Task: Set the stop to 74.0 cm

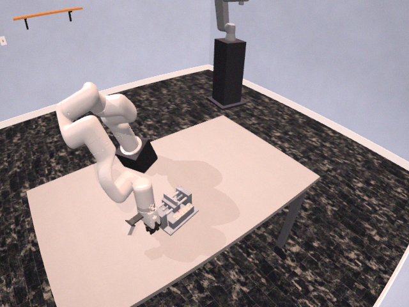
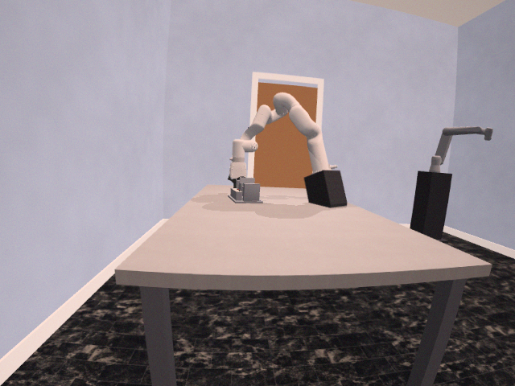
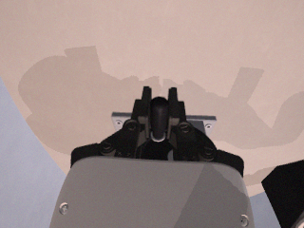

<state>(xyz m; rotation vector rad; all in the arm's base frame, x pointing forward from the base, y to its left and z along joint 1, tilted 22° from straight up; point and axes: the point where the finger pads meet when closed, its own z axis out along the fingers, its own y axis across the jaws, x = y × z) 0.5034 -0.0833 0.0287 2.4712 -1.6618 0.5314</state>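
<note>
The black handwheel lies 1 cm behind my hand and 2 cm to the left of it. Round my hand: handwheel knob 1 cm to the left; then sliding stop block 6 cm behind, 14 cm to the left, 4 cm above.
</note>
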